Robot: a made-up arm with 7 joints. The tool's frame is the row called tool.
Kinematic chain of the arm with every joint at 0, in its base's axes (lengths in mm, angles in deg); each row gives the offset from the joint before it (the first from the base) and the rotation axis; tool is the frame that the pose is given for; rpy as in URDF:
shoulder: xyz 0 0 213 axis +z
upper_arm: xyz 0 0 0 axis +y
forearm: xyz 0 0 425 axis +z
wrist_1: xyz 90 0 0 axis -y
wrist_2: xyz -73 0 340 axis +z
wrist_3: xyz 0 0 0 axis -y
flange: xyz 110 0 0 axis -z
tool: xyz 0 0 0 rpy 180 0 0
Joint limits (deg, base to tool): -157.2..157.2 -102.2..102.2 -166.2..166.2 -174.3..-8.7 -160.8..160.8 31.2..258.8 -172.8..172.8
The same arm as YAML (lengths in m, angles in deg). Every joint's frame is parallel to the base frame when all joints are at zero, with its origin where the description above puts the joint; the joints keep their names.
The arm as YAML. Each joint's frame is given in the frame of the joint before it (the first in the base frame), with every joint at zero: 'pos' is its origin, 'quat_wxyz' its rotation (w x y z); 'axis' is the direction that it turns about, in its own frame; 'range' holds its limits. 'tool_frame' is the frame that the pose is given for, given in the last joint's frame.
length_unit: m
angle_unit: deg
joints:
  - joint: shoulder
    pos: [0.0, 0.0, 0.213]
    quat_wxyz: [1.0, 0.0, 0.0, 0.0]
    axis: [0.0, 0.0, 1.0]
    range: [-157.2, 157.2]
  - joint: upper_arm
    pos: [0.0, 0.0, 0.0]
    quat_wxyz: [1.0, 0.0, 0.0, 0.0]
    axis: [0.0, 1.0, 0.0]
    range: [-102.2, 102.2]
  - joint: forearm
    pos: [0.0, 0.0, 0.425]
    quat_wxyz: [1.0, 0.0, 0.0, 0.0]
    axis: [0.0, 0.0, 1.0]
    range: [-166.2, 166.2]
  - joint: wrist_1
    pos: [0.09, 0.0, 0.0]
    quat_wxyz: [1.0, 0.0, 0.0, 0.0]
    axis: [0.0, -1.0, 0.0]
    range: [-174.3, -8.7]
  - joint: wrist_2
    pos: [-0.073, 0.0, 0.34]
    quat_wxyz: [1.0, 0.0, 0.0, 0.0]
    axis: [0.0, 0.0, 1.0]
    range: [-160.8, 160.8]
  - joint: wrist_3
    pos: [0.0, 0.0, 0.0]
    quat_wxyz: [1.0, 0.0, 0.0, 0.0]
    axis: [0.0, -1.0, 0.0]
    range: [31.2, 258.8]
  - joint: flange
    pos: [0.11, 0.0, 0.0]
    quat_wxyz: [1.0, 0.0, 0.0, 0.0]
    axis: [0.0, 0.0, -1.0]
    range: [-172.8, 172.8]
tool_frame:
  pos: [0.0, 0.0, 0.0]
  quat_wxyz: [0.0, 1.0, 0.0, 0.0]

